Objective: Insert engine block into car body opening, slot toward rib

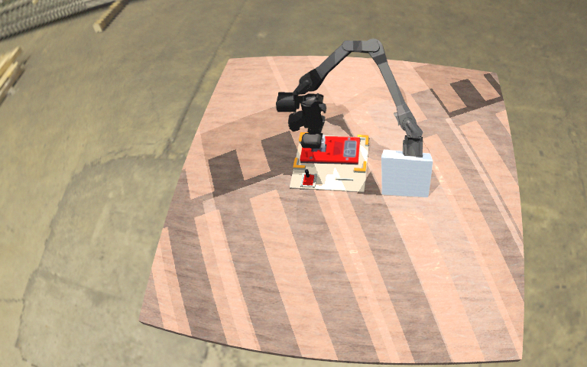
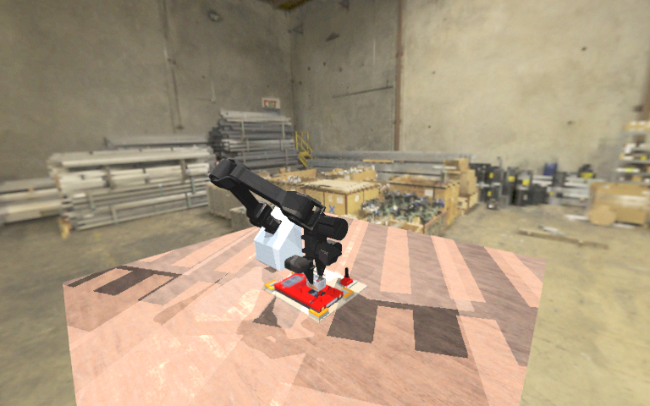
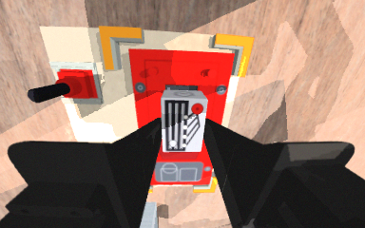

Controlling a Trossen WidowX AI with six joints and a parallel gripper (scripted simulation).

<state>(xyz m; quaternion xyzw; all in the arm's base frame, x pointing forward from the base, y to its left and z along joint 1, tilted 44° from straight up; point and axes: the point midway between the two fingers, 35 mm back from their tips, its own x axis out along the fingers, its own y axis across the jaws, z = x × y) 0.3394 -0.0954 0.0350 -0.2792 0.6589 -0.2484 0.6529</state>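
Now: gripper tip 10 mm above the engine block. Round my gripper tip: beige base plate: 50 mm below, 40 mm behind, 30 mm to the left.
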